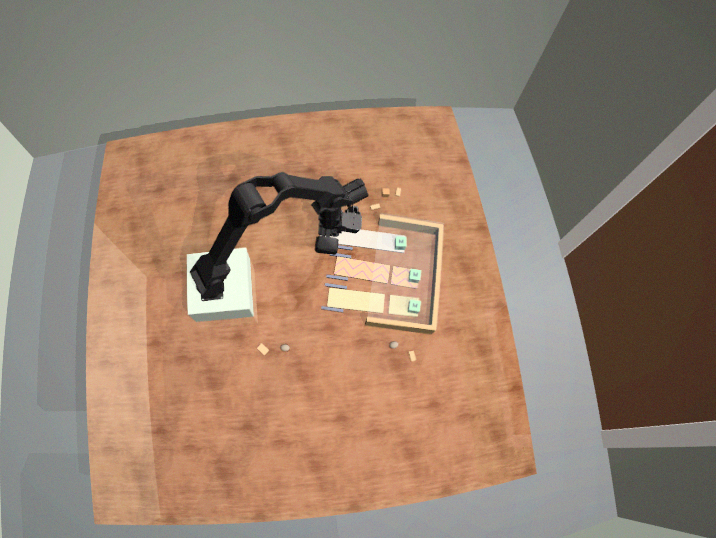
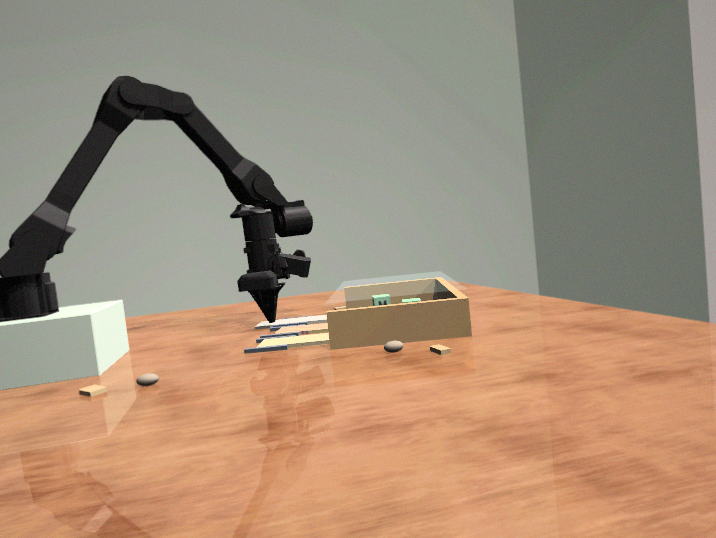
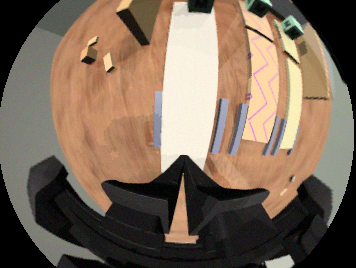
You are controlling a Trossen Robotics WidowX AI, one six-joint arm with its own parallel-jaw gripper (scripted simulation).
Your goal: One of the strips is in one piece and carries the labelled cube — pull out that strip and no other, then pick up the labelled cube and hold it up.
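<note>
A wooden tray is there in the pictures, and I see it. My own gripper is in them too, and I find that gripper in image 1 and also in image 3.
</note>
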